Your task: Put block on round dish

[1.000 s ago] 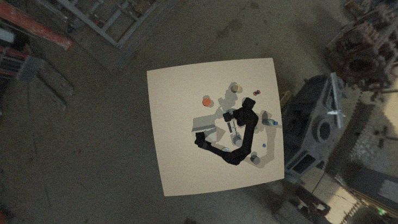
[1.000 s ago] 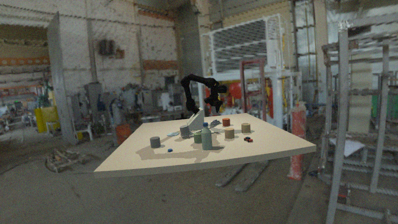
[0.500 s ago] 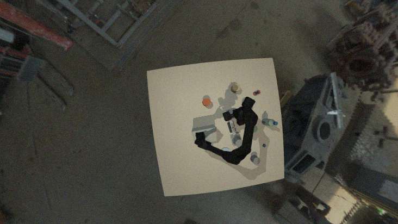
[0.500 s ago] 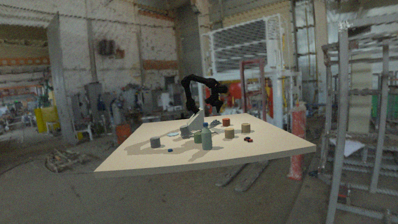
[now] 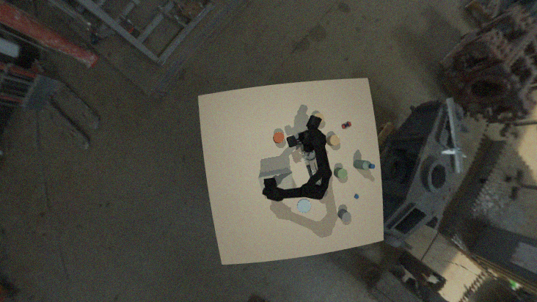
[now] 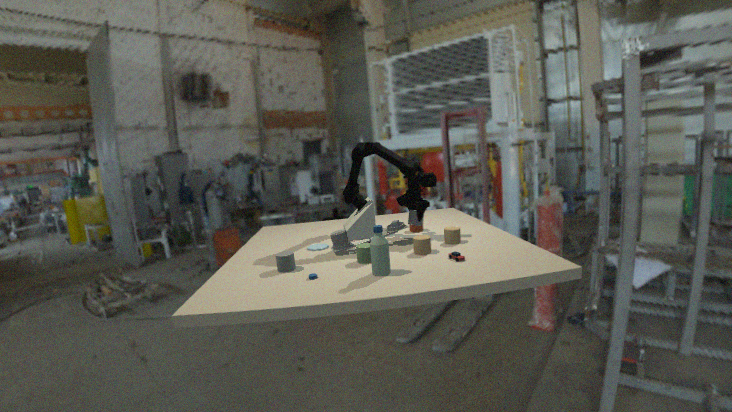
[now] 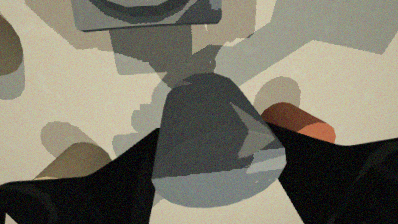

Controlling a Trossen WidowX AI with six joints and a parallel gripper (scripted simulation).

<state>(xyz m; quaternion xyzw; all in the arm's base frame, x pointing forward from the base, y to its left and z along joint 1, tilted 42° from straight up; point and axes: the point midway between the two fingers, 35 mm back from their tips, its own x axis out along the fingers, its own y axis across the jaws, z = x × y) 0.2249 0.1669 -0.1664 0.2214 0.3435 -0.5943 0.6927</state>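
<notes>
Now: gripper tip 47 cm to the left of the pale blue round dish and 8 cm above it. Also, from my gripper tip: small balance (9 cm ahead, 23 cm to the right, 5 cm below); then orange cylinder (12 cm behind, 4 cm to the left, 5 cm below); then green cylinder (28 cm ahead, 25 cm to the right, 5 cm below).
</notes>
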